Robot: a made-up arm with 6 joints.
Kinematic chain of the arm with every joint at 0, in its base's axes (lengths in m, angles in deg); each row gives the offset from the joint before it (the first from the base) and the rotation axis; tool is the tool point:
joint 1: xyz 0 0 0.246 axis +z
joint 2: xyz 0 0 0 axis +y
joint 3: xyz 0 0 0.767 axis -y
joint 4: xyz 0 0 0 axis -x
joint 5: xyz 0.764 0 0 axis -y
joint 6: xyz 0 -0.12 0 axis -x
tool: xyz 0 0 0
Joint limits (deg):
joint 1: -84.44..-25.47
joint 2: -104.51..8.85
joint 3: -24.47..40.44
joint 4: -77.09..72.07
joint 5: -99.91..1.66
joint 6: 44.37..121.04
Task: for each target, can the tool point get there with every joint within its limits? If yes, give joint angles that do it. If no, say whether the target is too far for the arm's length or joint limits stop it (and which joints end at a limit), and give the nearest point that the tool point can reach.
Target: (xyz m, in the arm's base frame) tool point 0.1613 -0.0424 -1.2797
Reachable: no: joint limits stop it (at a limit: joint 1, joint 2, joint 3, joint 4) | nearest point 0.6134 -0.3219 0.4865 | short by 1.844 m
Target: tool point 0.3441 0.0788 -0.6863
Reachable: no: joint limits stop it (at a limit: joint 1, joint 2, joint 3, joint 4) | nearest point 0.6134 -0.3219 0.4865 | short by 1.268 m
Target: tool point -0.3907 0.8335 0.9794
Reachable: yes | joints -72.12 -91.28 12.09 -15.03 -20.78 81.16
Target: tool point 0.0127 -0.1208 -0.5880
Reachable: no: joint limits stop it (at a limit: joint 2, joint 3, joint 4) | nearest point 0.0724 -0.6889 0.4865 | short by 1.217 m
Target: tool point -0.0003 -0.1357 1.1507
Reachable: yes | joints -34.17 -48.77 -14.18 -20.49 -27.60 50.77
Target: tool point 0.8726 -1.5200 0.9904
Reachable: no: too far | nearest point 0.4437 -0.7730 0.9975 | short by 0.861 m
